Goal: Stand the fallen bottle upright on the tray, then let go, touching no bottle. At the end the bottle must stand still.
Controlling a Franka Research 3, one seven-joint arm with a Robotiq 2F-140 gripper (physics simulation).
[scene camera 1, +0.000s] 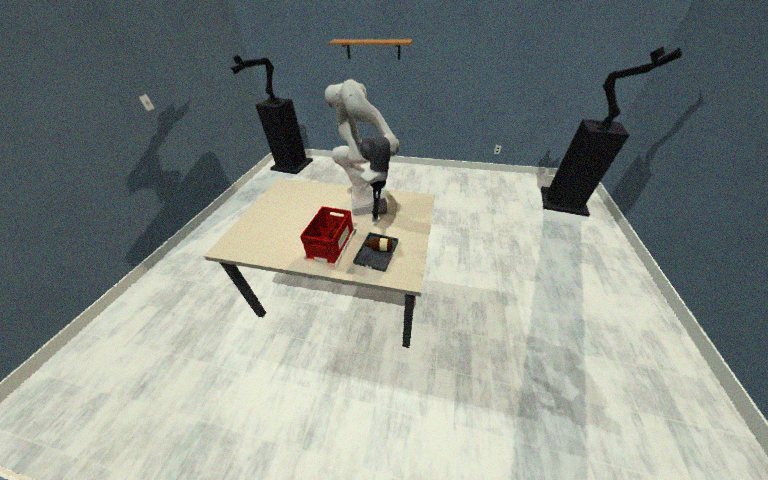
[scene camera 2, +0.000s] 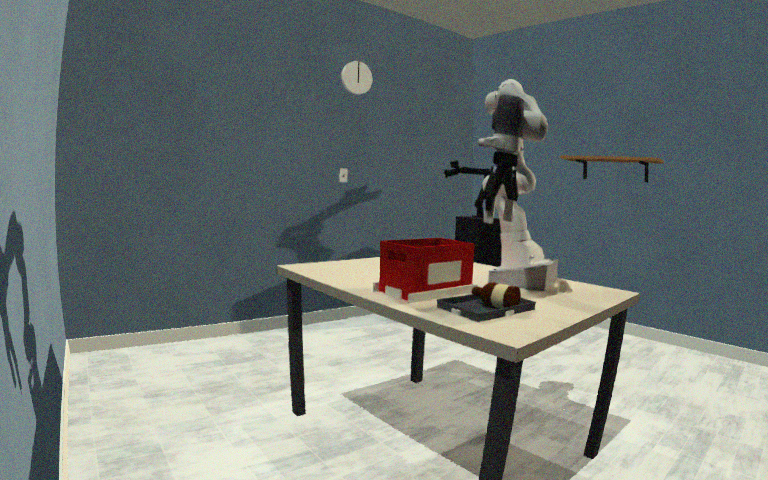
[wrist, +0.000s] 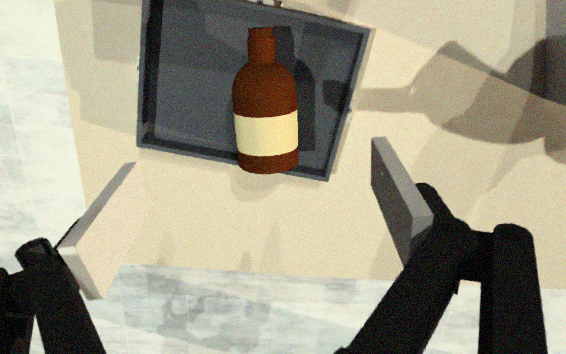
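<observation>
The brown bottle (scene camera 1: pixel 384 243) (scene camera 2: pixel 511 295) (wrist: pixel 265 100) with a cream label lies on its side on the dark tray (scene camera 1: pixel 373 259) (scene camera 2: pixel 470 308) (wrist: pixel 195 100). Its neck points toward the red crate. In the wrist view its base overlaps the tray's rim. My gripper (scene camera 1: pixel 375 217) (scene camera 2: pixel 498 219) (wrist: pixel 255 173) is open and empty, pointing down, above the robot-base side of the table. It is apart from the bottle. In the wrist view the bottle lies ahead of the fingers, between their sideways positions. The bottle's underside is hidden.
A red crate (scene camera 1: pixel 320 250) (scene camera 2: pixel 407 271) stands close beside the tray, in pale edge strips on the table (scene camera 1: pixel 254 226) (scene camera 2: pixel 339 271) (wrist: pixel 225 225). Black pedestals (scene camera 1: pixel 281 135) (scene camera 1: pixel 589 164) (scene camera 2: pixel 475 234) with camera arms stand away from the table. A wooden shelf (scene camera 1: pixel 370 41) (scene camera 2: pixel 611 160) hangs on the wall.
</observation>
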